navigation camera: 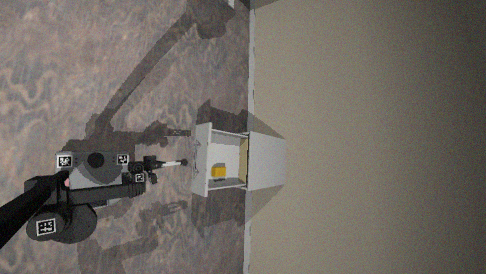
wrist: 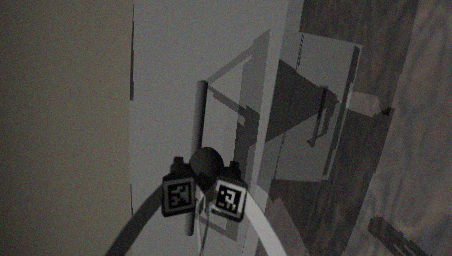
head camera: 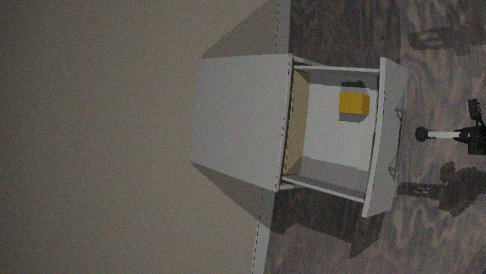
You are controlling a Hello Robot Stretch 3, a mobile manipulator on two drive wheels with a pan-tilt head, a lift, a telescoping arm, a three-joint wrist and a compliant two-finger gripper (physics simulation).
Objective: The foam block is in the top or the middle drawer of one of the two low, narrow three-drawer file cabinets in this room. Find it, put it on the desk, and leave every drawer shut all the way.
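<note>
The yellow foam block (head camera: 354,104) (navigation camera: 219,171) lies on the floor of the open top drawer (head camera: 385,175) (navigation camera: 201,160) (wrist: 162,100), near its front and toward one side wall. This drawer stands far out of the low grey file cabinet (head camera: 240,115) (navigation camera: 267,160). My gripper (head camera: 421,134) (navigation camera: 184,162) (wrist: 205,165) is shut and empty, its fingertips together. It is outside the drawer, a short gap in front of the bar handle (wrist: 199,117), which shows behind the fingertips in the wrist view. The desk does not show in these views.
The cabinet backs onto the beige wall (head camera: 100,135) (navigation camera: 375,135). A lower drawer front with its own handle (wrist: 319,117) shows below the open drawer. My base (navigation camera: 95,175) stands on the patterned floor (navigation camera: 40,100), facing the cabinet, with shadows around it.
</note>
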